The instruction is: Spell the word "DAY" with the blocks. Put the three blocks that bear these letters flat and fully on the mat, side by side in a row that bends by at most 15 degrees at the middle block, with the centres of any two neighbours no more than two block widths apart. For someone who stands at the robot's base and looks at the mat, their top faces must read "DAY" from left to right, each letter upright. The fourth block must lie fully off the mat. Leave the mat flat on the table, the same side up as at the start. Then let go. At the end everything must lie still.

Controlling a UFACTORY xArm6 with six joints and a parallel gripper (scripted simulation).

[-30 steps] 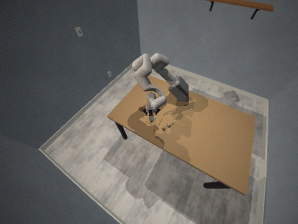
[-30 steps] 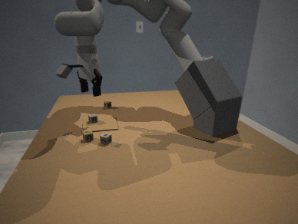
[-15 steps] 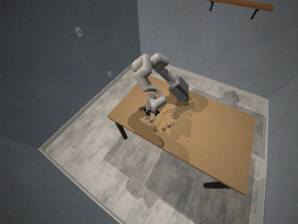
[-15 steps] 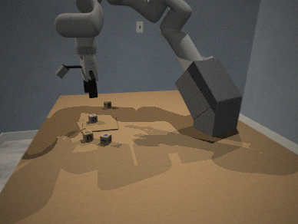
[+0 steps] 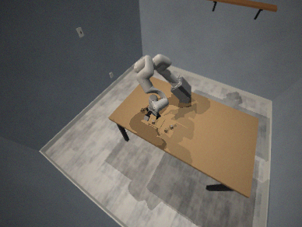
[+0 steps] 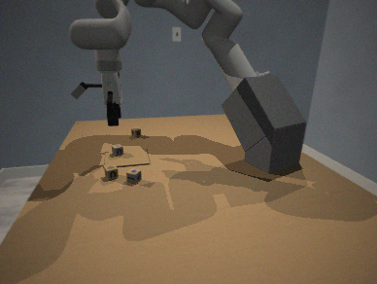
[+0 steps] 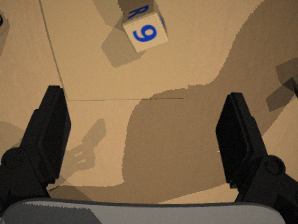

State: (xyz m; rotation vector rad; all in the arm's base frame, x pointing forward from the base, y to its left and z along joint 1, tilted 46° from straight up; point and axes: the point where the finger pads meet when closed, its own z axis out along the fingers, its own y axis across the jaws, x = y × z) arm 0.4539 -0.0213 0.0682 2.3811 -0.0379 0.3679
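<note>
My hand is 13 cm above the thin tan mat, 3 cm to the right of it and 3 cm past it.
</note>
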